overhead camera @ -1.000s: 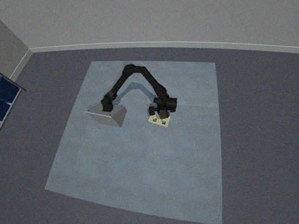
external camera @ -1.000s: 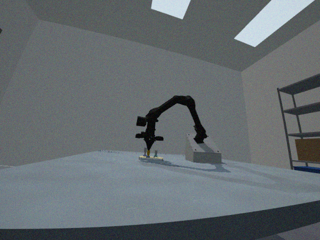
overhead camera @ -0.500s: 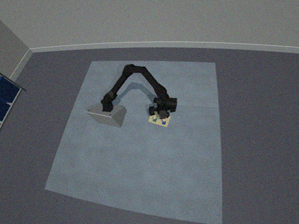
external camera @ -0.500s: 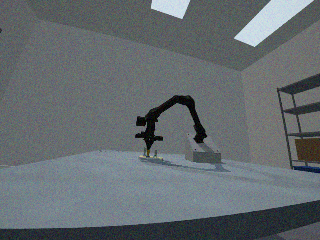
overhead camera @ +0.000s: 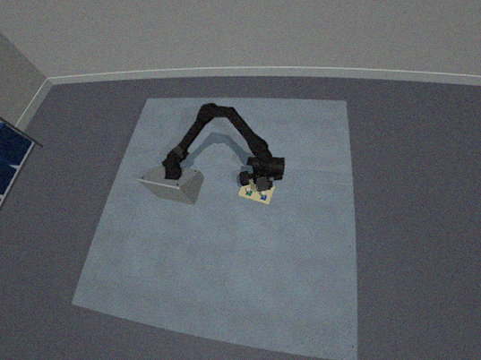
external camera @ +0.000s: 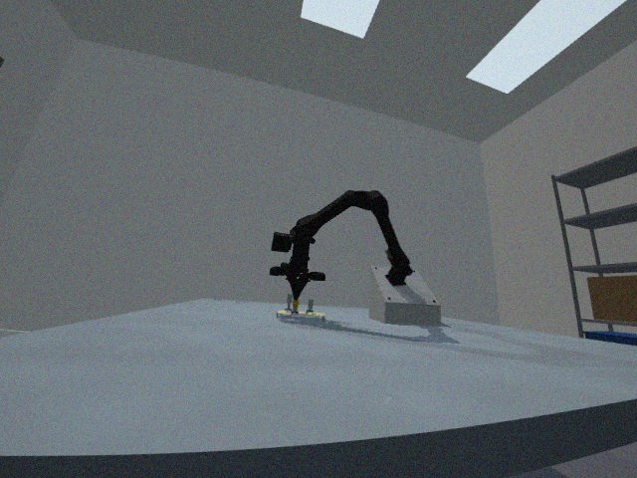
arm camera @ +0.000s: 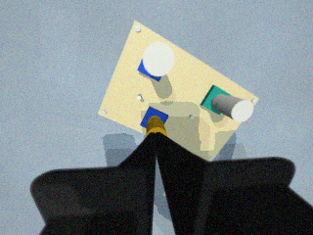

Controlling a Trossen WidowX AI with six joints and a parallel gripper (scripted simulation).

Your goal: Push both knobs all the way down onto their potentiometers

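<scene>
Now: gripper tip 20 mm above the orange knob. The rest, counted from my gripper tip: grey knob (60 mm behind, 40 mm to the right, 10 mm below).
</scene>
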